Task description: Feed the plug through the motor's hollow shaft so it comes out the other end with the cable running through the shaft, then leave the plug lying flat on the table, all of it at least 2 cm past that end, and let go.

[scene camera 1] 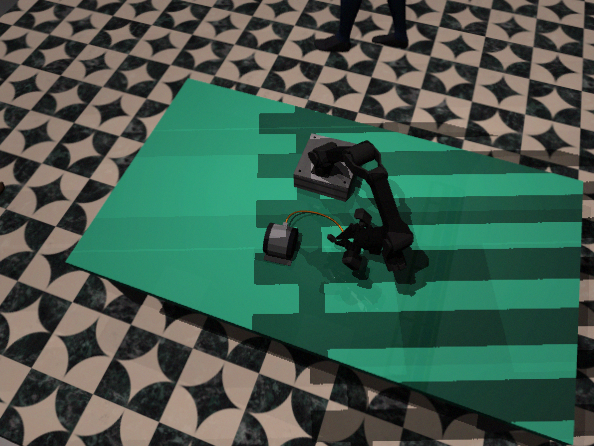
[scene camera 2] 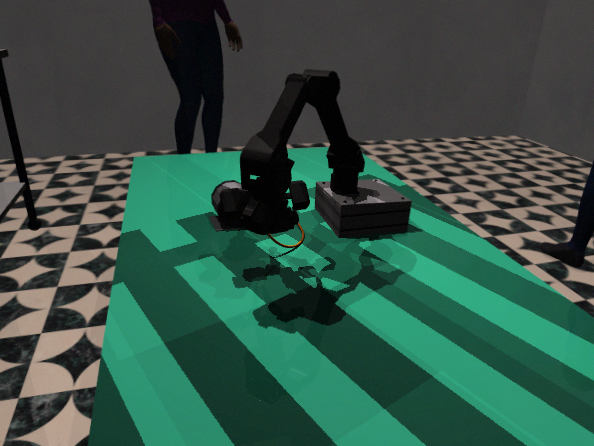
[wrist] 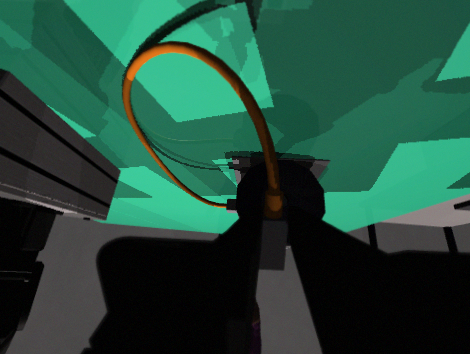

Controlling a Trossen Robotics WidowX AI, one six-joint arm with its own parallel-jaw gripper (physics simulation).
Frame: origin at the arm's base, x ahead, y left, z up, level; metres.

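Seen in the pictures: gripper, fingertip midpoint: point(scene camera 1: 336, 240) point(wrist: 274, 213); arm's base, link origin: point(scene camera 1: 322, 168) point(scene camera 2: 344, 190) point(wrist: 18, 203).
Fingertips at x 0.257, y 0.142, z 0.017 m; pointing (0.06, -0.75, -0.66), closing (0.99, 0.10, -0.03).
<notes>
Offsets run from my fingertips to a thing's top centre. Level surfaces: height alone.
The motor @[0.000 m up, 0.040 m ahead, 0.174 m right] point(scene camera 1: 281, 241) point(scene camera 2: 223, 196) point(wrist: 305, 182), a dark-ended grey cylinder, lies on its side on a small base plate. Its shaft opening cannot be made out. An orange cable point(scene camera 1: 315, 213) point(scene camera 2: 291, 246) point(wrist: 172, 47) leaves a small connector on the motor's side and arcs above the table to the plug. The grey plug @[0.027 m up, 0.002 m ahead, 0.014 m right] point(wrist: 273, 245) is between the fingertips in the wrist view. My gripper point(scene camera 1: 337, 237) point(wrist: 274, 213) is shut on it, low over the table, apart from the motor and to its right in scene camera 1. Scene camera 2 hides the fingertips behind the arm.
The arm's grey box-like base point(scene camera 1: 320, 189) point(scene camera 2: 375, 220) point(wrist: 55, 155) stands on the green table @[0.102 m down] point(scene camera 1: 165, 200) point(scene camera 2: 425, 400), behind the motor and cable in scene camera 1. Striped shadows cross the table. A person point(scene camera 1: 348, 25) point(scene camera 2: 197, 75) stands beyond the table's edge.
</notes>
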